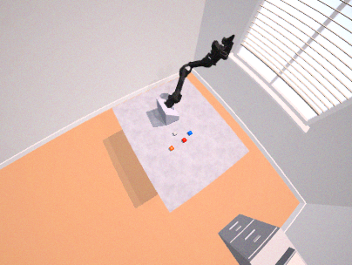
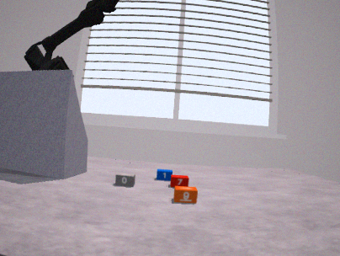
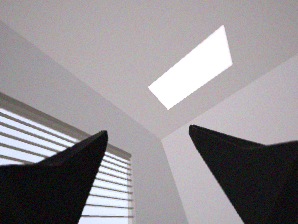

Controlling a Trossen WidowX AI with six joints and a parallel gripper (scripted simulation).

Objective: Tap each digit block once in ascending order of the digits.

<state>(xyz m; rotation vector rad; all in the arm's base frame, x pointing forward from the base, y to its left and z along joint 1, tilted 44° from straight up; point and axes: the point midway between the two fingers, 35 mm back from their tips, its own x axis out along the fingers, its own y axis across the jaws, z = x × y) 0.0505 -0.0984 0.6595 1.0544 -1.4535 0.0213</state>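
My gripper tip is 69 cm above the grey block, 45 cm to the left of it and 9 cm short of it. Also, from my gripper tip: orange block 69 cm below, 56 cm to the right, 19 cm ahead; red block 69 cm below, 42 cm to the right, 19 cm ahead; blue block 69 cm below, 34 cm to the right, 17 cm ahead.
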